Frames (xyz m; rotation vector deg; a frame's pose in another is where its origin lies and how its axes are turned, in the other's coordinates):
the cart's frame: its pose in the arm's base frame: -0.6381 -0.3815 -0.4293 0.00 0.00 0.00
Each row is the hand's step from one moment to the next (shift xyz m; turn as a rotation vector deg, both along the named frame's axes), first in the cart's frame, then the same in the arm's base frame.
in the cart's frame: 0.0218 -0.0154 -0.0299 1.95 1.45 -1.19
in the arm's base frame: 0.0218 -0.0154 -0.0299 1.95 1.45 -1.19
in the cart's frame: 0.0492 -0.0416 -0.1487 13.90 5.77 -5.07
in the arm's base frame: 0.0492 -0.0416 -0.1487 13.90 5.77 -5.07
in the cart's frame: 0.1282 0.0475 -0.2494 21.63 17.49 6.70
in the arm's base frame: 0.1282 0.0475 -0.2494 21.63 17.49 6.70
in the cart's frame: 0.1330 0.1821 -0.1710 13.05 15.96 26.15
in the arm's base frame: 0.1330 0.1821 -0.1710 13.05 15.96 26.15
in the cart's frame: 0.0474 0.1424 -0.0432 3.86 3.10 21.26
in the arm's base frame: 0.0474 0.1424 -0.0432 3.86 3.10 21.26
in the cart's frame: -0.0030 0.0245 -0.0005 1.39 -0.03 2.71
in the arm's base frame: -0.0030 0.0245 -0.0005 1.39 -0.03 2.71
